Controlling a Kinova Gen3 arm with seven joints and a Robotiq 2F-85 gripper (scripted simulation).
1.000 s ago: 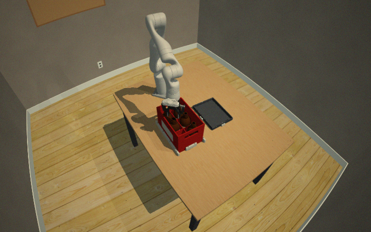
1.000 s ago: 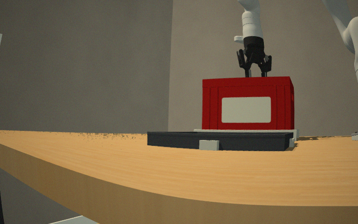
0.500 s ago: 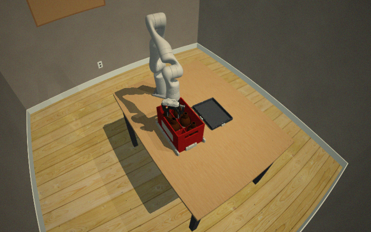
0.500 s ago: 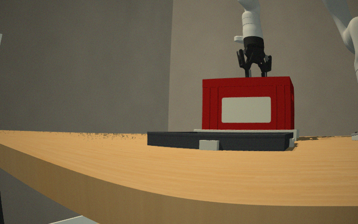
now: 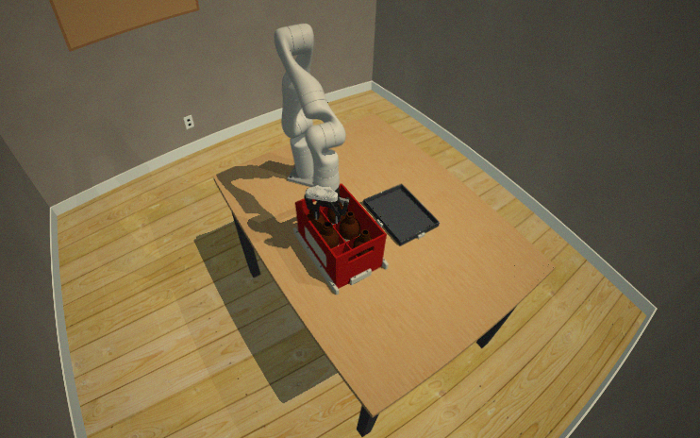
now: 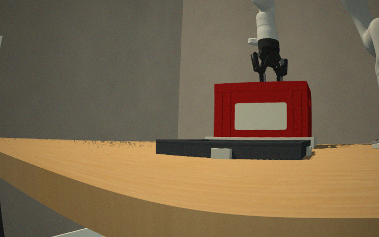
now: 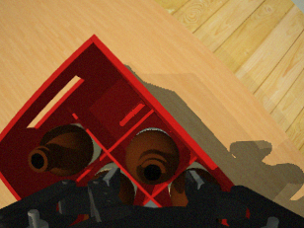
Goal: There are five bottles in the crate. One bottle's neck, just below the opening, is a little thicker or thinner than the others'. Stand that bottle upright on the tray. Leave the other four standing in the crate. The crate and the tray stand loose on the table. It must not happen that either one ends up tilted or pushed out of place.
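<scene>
My gripper is now 120 mm above the red crate and 40 mm to the right of it. From my hand the other things lie so: dark grey tray (330 mm to the left, 190 mm below, 70 mm behind); glass bottle (110 mm below, 100 mm to the left, 80 mm ahead).
</scene>
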